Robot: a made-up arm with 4 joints. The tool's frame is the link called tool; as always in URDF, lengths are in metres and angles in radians. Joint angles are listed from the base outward.
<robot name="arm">
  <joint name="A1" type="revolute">
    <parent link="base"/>
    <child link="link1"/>
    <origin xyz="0 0 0.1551"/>
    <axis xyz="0 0 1"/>
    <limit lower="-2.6" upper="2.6"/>
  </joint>
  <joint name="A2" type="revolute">
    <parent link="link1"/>
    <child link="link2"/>
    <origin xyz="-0.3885 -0.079 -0.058" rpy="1.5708 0 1.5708"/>
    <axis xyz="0 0 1"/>
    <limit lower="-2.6" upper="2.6"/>
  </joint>
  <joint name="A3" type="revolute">
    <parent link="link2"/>
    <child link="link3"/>
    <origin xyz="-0.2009 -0.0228 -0.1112" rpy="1.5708 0 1.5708"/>
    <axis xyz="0 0 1"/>
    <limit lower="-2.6" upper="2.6"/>
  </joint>
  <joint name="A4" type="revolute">
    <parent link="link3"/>
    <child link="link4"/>
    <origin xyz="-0.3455 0.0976 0.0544" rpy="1.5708 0 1.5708"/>
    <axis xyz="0 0 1"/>
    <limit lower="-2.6" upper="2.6"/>
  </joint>
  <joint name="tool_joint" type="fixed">
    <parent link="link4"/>
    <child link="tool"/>
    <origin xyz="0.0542 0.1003 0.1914"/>
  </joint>
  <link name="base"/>
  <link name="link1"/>
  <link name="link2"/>
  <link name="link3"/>
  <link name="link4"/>
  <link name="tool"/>
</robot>
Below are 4 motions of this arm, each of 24 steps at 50 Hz.
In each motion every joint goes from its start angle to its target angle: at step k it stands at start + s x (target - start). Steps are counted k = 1, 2, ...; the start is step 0. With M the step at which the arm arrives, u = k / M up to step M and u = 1 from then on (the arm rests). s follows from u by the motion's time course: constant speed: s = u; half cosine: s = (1 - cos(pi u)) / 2; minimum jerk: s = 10 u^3 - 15 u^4 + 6 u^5.
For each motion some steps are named. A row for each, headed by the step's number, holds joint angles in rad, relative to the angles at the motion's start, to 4 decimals.
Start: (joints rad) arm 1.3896 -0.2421 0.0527 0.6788
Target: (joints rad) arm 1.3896 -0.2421 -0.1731 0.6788
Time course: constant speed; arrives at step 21
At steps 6, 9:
6: 0.0000 0.0000 -0.0645 0.0000
9: 0.0000 0.0000 -0.0968 0.0000

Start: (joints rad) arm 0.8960 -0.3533 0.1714 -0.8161
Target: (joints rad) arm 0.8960 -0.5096 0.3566 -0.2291
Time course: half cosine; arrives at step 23
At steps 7, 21, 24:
7: 0.0000 -0.0331 0.0392 0.1242
21: 0.0000 -0.1534 0.1818 0.5761
24: 0.0000 -0.1563 0.1852 0.5870

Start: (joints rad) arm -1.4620 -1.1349 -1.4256 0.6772
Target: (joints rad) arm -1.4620 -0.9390 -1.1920 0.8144
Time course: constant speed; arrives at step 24
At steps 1, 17, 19, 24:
1: 0.0000 0.0082 0.0097 0.0057
17: 0.0000 0.1388 0.1655 0.0972
19: 0.0000 0.1551 0.1849 0.1086
24: 0.0000 0.1959 0.2336 0.1372

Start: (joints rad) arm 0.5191 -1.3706 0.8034 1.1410
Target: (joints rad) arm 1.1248 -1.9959 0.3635 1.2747
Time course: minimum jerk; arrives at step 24
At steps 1, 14, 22, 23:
1: 0.0004 -0.0004 -0.0003 0.0001
14: 0.3958 -0.4086 -0.2874 0.0874
22: 0.6026 -0.6221 -0.4377 0.1330
23: 0.6053 -0.6249 -0.4396 0.1336

